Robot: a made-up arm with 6 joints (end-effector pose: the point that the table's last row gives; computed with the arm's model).
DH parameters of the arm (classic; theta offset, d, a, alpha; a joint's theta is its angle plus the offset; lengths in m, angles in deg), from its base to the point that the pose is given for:
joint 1: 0 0.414 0 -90
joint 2: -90 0 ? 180
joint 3: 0 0 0 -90
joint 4: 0 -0.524 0 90
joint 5: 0 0.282 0 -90
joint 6: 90 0 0 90
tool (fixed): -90 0 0 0
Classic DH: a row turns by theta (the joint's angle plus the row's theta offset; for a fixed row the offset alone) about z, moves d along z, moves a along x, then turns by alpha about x.
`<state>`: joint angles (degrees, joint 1 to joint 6).
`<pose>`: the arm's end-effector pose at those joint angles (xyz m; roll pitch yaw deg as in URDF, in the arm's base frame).
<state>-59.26 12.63 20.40 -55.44 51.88 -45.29</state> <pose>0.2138 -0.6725 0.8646 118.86 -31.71 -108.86</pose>
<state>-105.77 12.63 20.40 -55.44 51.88 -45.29</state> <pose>-0.3407 -0.6179 0.8646 118.86 -31.71 -155.37</pose>
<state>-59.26 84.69 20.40 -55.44 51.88 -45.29</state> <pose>0.1898 -0.6322 -0.1010 67.83 21.26 -103.30</pose>
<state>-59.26 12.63 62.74 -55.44 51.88 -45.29</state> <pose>0.1952 -0.6412 1.2770 170.96 -49.45 -144.54</pose>
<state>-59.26 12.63 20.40 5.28 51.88 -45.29</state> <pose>0.0921 -0.7042 1.1204 35.01 -59.28 -51.11</pose>
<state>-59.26 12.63 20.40 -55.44 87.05 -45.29</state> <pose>0.2138 -0.6725 0.8646 142.70 -34.63 -151.04</pose>
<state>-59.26 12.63 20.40 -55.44 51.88 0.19</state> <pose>0.2138 -0.6725 0.8646 73.38 -31.71 -108.86</pose>
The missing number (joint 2, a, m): 0.625
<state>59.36 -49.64 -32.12 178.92 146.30 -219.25</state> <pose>-0.2315 0.1625 0.9816 -142.39 51.21 -121.60</pose>
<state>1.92 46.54 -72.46 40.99 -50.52 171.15</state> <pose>0.3683 -0.2006 0.2959 -10.46 15.88 -146.32</pose>
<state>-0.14 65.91 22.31 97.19 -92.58 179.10</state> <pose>1.1431 0.0325 0.5104 47.27 -6.98 -87.04</pose>
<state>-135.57 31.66 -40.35 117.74 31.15 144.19</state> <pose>-0.4275 -0.6029 0.5247 179.28 62.67 -49.98</pose>
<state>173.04 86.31 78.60 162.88 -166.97 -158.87</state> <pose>-1.1783 -0.1277 0.4662 140.77 -20.13 -2.91</pose>
